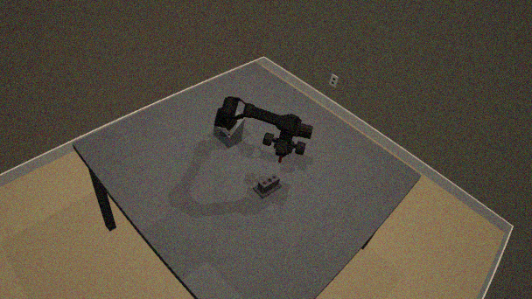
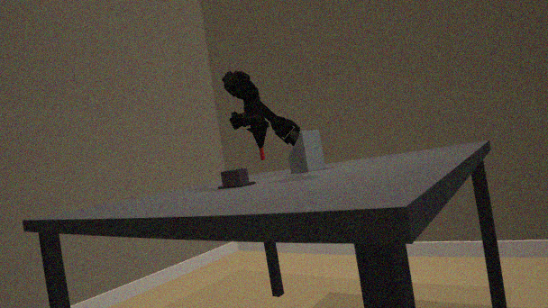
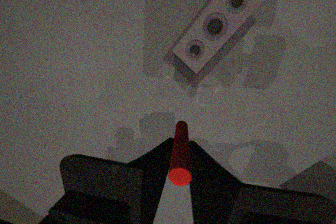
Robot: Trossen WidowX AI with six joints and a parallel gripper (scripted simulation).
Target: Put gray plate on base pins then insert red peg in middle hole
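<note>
My gripper tip is now 5 cm short of the gray plate, 10 cm to the left of it and 7 cm above it. From my gripper tip the other things lie so: red peg right at my gripper tip; then flat base 5 cm ahead, 10 cm to the right, 11 cm below.
</note>
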